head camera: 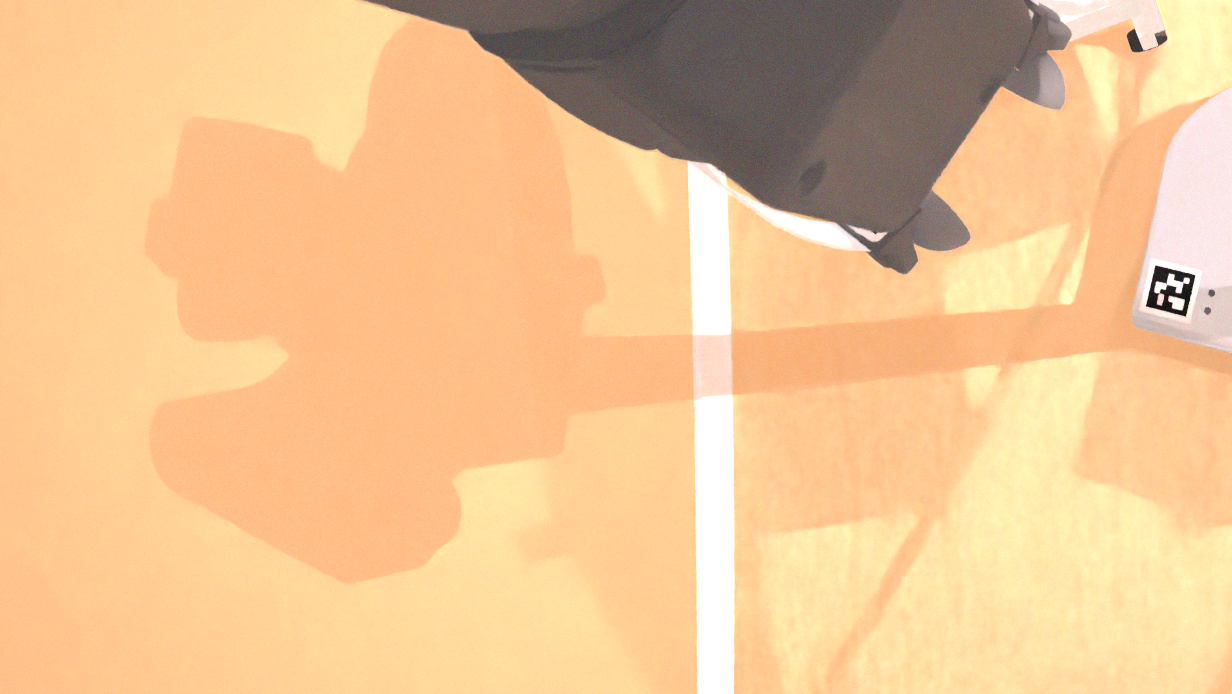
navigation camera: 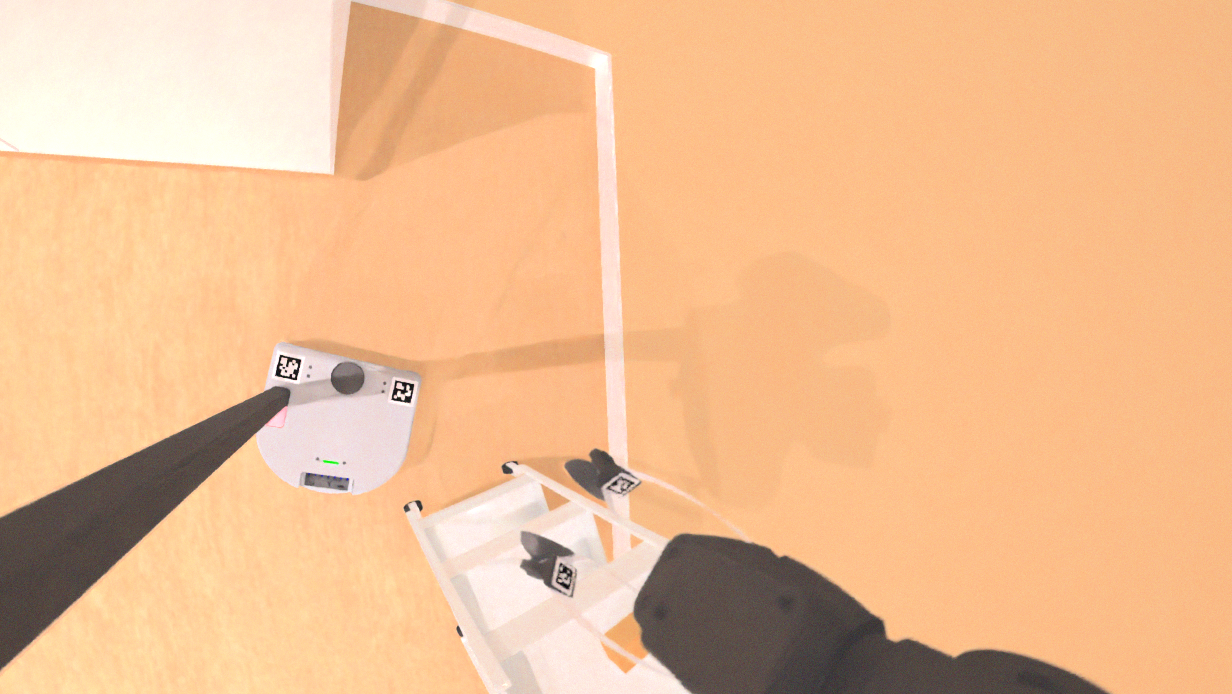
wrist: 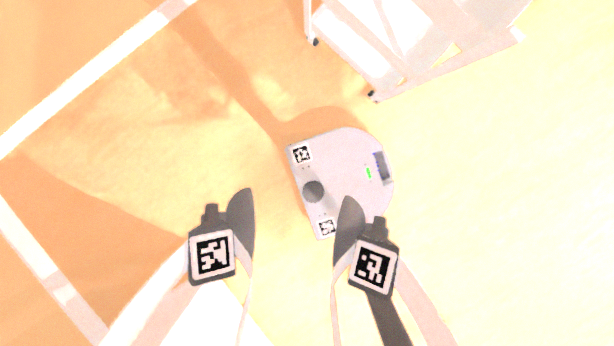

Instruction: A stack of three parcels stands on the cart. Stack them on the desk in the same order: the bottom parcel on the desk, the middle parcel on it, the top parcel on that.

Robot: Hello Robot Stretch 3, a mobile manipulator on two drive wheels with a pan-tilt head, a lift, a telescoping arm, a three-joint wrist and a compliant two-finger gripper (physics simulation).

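Pixels of known places: gripper, fingertip midpoint: [head camera: 978,147] [navigation camera: 556,505] [wrist: 295,215]; robot's base, origin of the base link: [navigation camera: 346,376] [wrist: 313,183].
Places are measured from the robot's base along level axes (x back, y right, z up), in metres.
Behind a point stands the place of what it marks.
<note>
My gripper [head camera: 1013,168] {x 0.022, y 0.141, z 0.961 m} [navigation camera: 560,510] {x 0.022, y 0.141, z 0.961 m} [wrist: 295,215] {x 0.022, y 0.141, z 0.961 m} is open, with bare space between its two fingertips. In the navigation camera view it overlaps the white cart [navigation camera: 534,618] {x 0.275, y 0.296, z 0.685 m}, whose shelves and side rails show at the bottom. The cart also shows at the upper right of the wrist view [wrist: 450,70] {x 0.312, y 0.208, z 0.608 m}, and part of a leg with a dark wheel shows at the top right of the head view [head camera: 1144,12] {x 0.306, y 0.220, z 0.166 m}. The three parcels do not show in these views. A white piece of furniture [navigation camera: 172,81] {x -0.385, y -0.387, z 0.486 m} is cut off at the upper left of the navigation view; I cannot tell whether it is the desk.
My base [head camera: 1206,198] {x 0.110, y 0.113, z 0.160 m} [navigation camera: 370,431] {x 0.106, y 0.075, z 0.160 m} [wrist: 350,165] {x 0.140, y 0.043, z 0.160 m} stands beside the cart's wheeled end. My dark mast [navigation camera: 129,508] {x 0.054, y -0.116, z 0.955 m} crosses the lower left of the navigation view. A white baseboard strip [head camera: 712,517] {x -0.478, y 0.693, z 0.064 m} [navigation camera: 608,215] {x -0.678, y 0.637, z 0.053 m} [wrist: 75,90] {x -0.719, y 0.625, z 0.032 m} runs along the wall's foot. Shadows fall on the floor and wall.
</note>
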